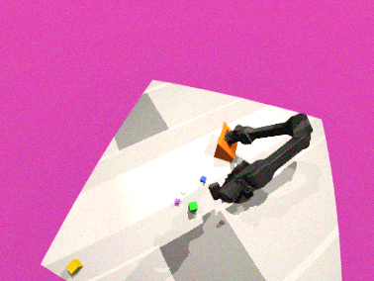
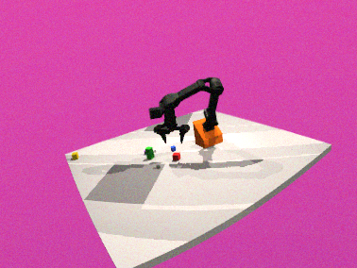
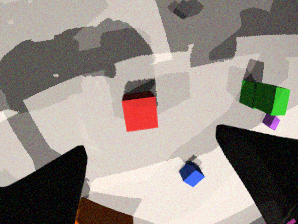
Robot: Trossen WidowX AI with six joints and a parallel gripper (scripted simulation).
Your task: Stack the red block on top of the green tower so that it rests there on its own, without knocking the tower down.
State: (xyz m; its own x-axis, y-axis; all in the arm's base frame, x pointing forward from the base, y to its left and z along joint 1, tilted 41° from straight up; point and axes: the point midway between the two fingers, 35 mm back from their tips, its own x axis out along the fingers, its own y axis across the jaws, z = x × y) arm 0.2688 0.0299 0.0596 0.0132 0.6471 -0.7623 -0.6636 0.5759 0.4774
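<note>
Now: the red block 8 cm below my gripper tip. Round my gripper tip: yellow block (54 cm ahead, 49 cm to the right, 7 cm below); purple block (10 cm ahead, 20 cm to the right, 8 cm below); blue block (5 cm behind, 12 cm to the right, 8 cm below).
</note>
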